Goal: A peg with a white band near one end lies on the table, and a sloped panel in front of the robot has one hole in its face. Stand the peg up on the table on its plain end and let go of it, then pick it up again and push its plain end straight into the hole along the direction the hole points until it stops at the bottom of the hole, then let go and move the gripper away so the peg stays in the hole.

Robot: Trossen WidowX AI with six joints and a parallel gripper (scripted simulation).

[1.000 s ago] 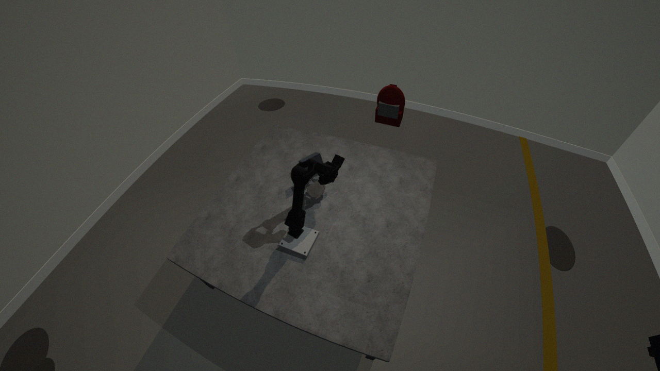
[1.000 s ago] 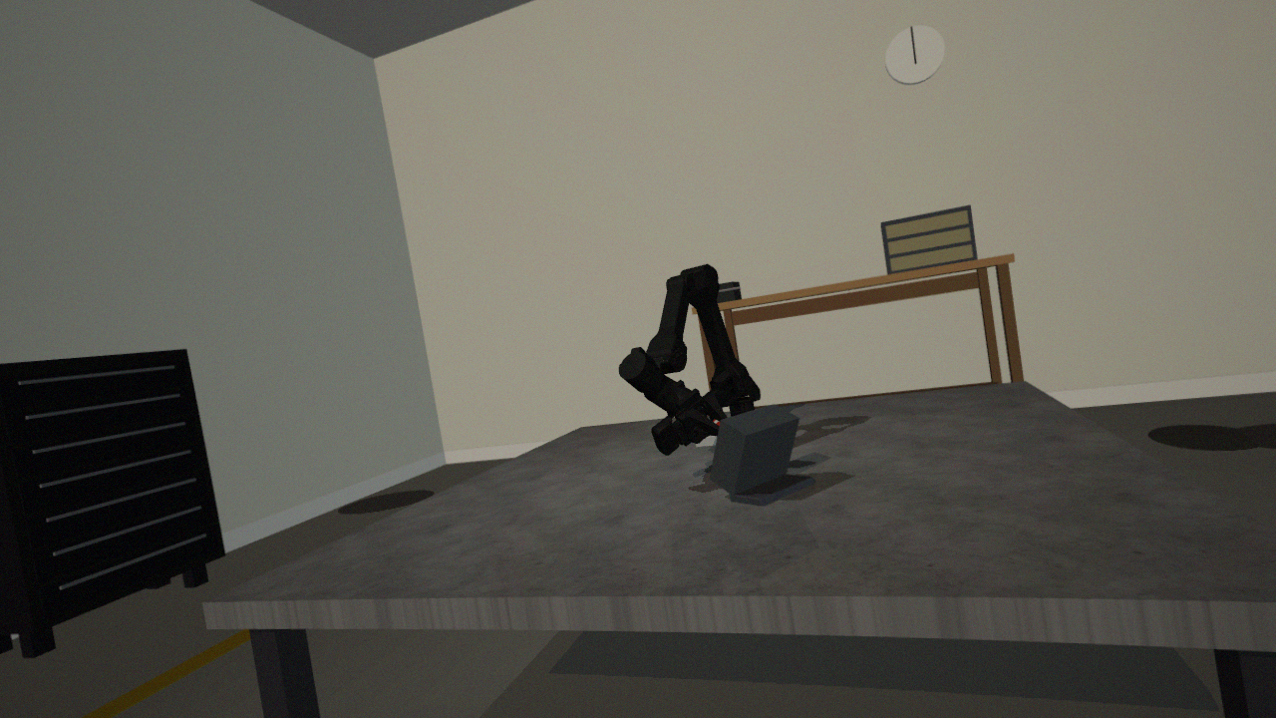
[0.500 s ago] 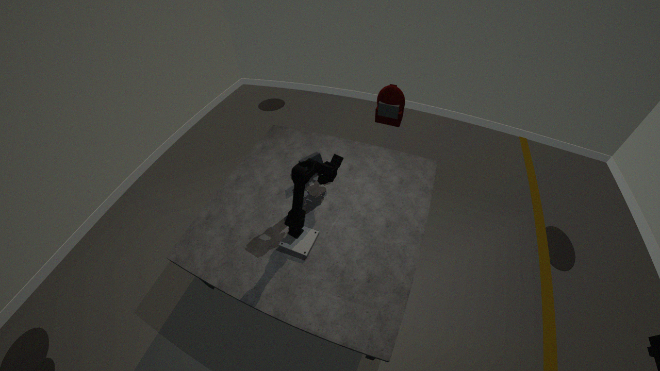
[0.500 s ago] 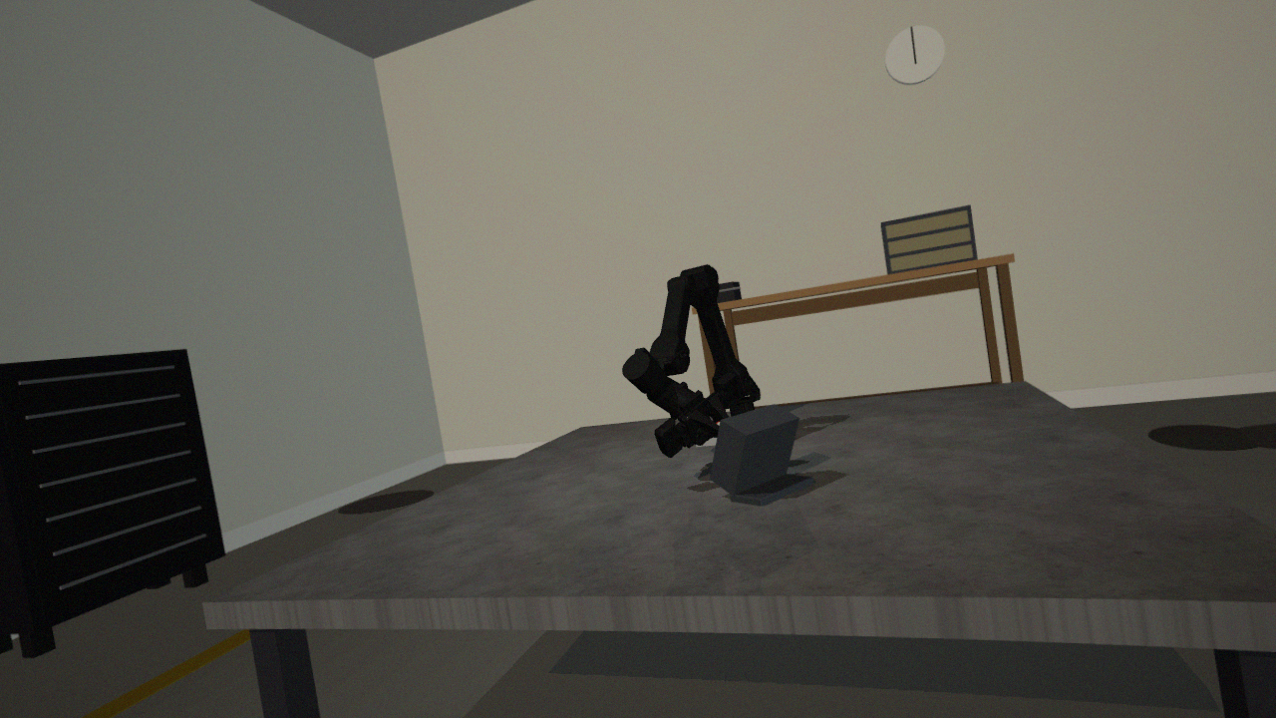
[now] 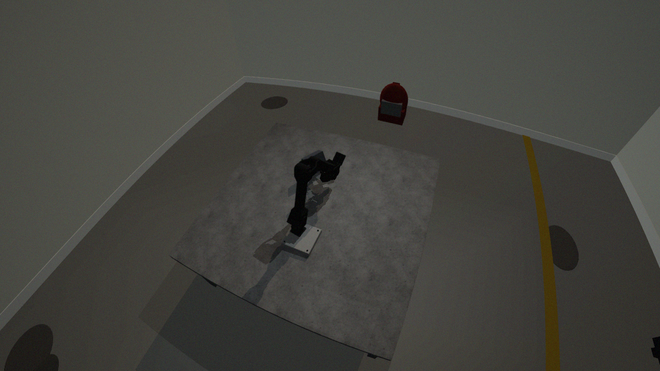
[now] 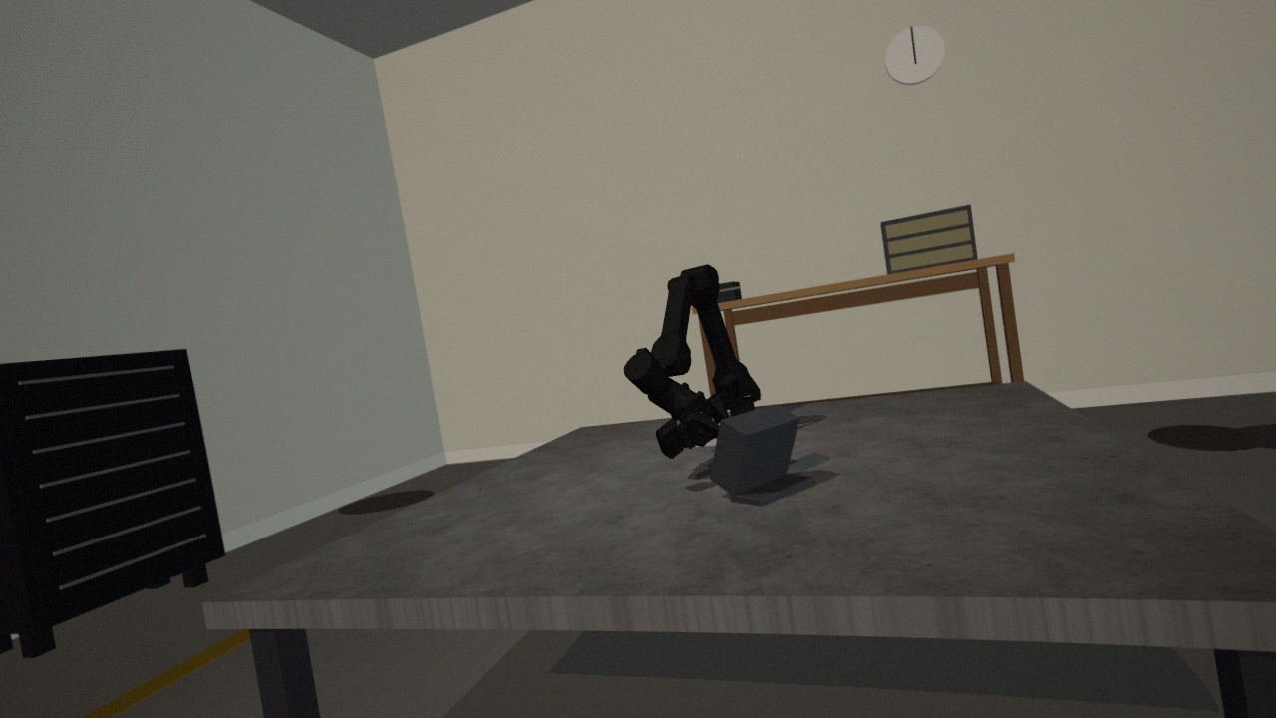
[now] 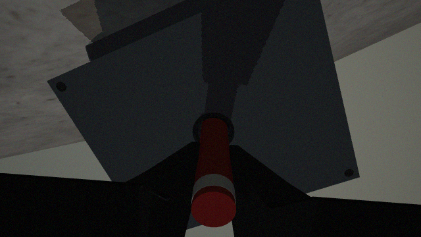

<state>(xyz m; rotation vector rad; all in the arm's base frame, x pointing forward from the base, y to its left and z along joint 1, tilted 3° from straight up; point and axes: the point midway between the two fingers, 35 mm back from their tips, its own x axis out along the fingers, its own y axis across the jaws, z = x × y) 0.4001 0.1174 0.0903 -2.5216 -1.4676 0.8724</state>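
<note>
Right now the red peg is 10 mm to the right of my gripper tip, 10 mm behind it and 10 mm above it. Also, from my gripper tip: grey sloped panel 40 mm to the left, 20 mm below, 10 mm ahead.
</note>
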